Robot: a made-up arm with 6 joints. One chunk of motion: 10 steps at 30 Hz.
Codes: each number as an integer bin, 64 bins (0 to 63) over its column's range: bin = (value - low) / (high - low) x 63, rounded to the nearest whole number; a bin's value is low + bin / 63 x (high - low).
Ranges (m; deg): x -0.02..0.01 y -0.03..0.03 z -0.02..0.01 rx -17..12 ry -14..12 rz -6..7
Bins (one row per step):
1: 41 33 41 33 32 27
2: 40 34 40 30 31 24
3: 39 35 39 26 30 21
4: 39 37 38 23 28 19
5: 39 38 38 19 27 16
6: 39 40 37 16 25 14
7: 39 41 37 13 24 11
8: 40 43 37 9 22 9
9: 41 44 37 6 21 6
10: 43 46 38 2 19 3
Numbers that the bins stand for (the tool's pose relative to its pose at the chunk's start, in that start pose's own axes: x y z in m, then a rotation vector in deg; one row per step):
1: -0.0005 0.0014 -0.0005 -1.81 -0.79 -0.43
2: -0.0010 0.0024 -0.0010 -3.19 -1.21 -1.05
3: -0.0014 0.0033 -0.0014 -5.03 -1.62 -1.67
4: -0.0014 0.0052 -0.0019 -6.41 -2.44 -2.08
5: -0.0014 0.0062 -0.0019 -8.25 -2.86 -2.70
6: -0.0014 0.0081 -0.0024 -9.63 -3.68 -3.11
7: -0.0014 0.0090 -0.0024 -11.02 -4.10 -3.73
8: -0.0010 0.0110 -0.0024 -12.86 -4.92 -4.14
9: -0.0005 0.0119 -0.0024 -14.24 -5.33 -4.76
10: 0.0005 0.0138 -0.0019 -16.08 -6.16 -5.38

